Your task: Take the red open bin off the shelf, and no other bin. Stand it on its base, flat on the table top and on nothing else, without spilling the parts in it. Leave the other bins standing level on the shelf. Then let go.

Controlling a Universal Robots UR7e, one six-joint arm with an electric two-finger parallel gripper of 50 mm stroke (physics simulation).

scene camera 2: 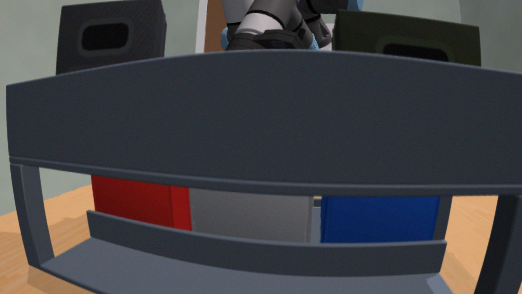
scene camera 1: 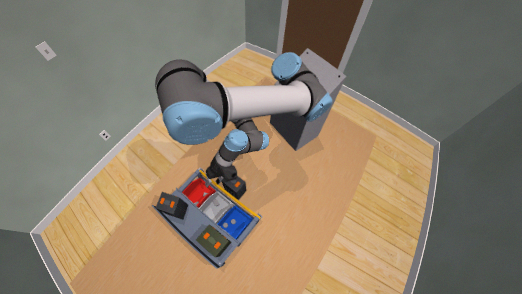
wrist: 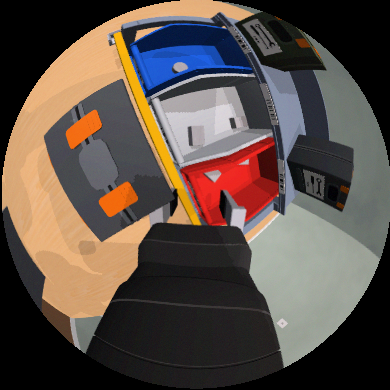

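Note:
My gripper (wrist: 198, 197) is visible. A red open bin (scene camera 2: 164, 205) (wrist: 253, 185) is in sight, as are a blue bin (scene camera 2: 343, 219) (wrist: 205, 49) and a grey-white bin (scene camera 2: 284, 218) (wrist: 210, 100).

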